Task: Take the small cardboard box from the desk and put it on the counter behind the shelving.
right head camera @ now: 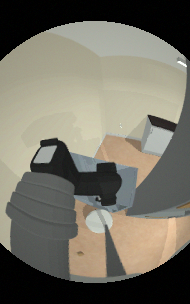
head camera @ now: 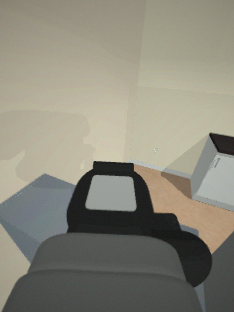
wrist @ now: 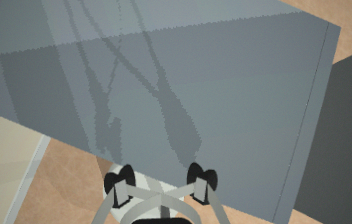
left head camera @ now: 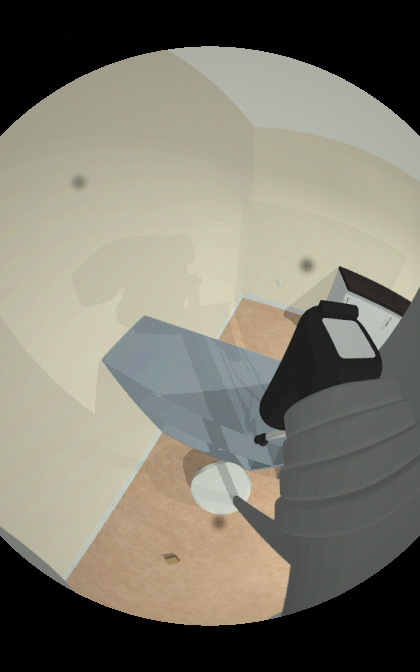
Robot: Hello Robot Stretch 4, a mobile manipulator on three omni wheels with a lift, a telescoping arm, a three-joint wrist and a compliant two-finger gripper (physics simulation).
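Pixels of known places: gripper, fingertip midpoint: (wrist: 161, 176); robot's base, origin of the base link: (right head camera: 99, 220) (wrist: 147, 183).
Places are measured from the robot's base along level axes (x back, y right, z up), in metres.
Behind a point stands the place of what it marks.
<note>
My gripper (wrist: 161, 176) @(y 0.088, x -0.193, z 1.037 m) is open in the wrist view, its two black fingertips apart with nothing between them. It hangs above a round white disc and the near edge of a blue-grey furniture piece. A counter with a dark top (head camera: 224, 144) @(y 1.338, x -1.565, z 0.883 m) (left head camera: 370, 292) (right head camera: 161, 123) @(y 1.491, x -1.453, z 0.883 m) and white doors stands at the right, against the far wall. The grey shelving (head camera: 222, 275) @(y 0.570, x -0.337, z 0.709 m) (right head camera: 165, 182) @(y 0.522, x -0.216, z 1.050 m) (wrist: 330, 140) @(y 0.527, x -0.229, z 0.760 m) is at the right edge. A tiny tan box-like thing (left head camera: 171, 559) (right head camera: 80, 253) @(y -0.303, x 0.704, z 0.018 m) lies on the floor; I cannot tell whether it is the small cardboard box. No box shows on a desk.
The blue-grey furniture piece (head camera: 35, 212) @(y -0.319, x -0.431, z 1.032 m) (left head camera: 175, 370) (right head camera: 129, 180) @(y 0.253, x -0.297, z 1.032 m) (wrist: 240, 100) @(y 0.185, x -0.282, z 1.033 m) stands beside the left wall, below the arm. The white disc (left head camera: 212, 490) (right head camera: 96, 223) @(y -0.031, x 0.044, z 0.187 m) is near its edge. Wooden floor (head camera: 170, 190) @(y 0.922, x -1.659, z -0.027 m) runs between the furniture and the counter.
</note>
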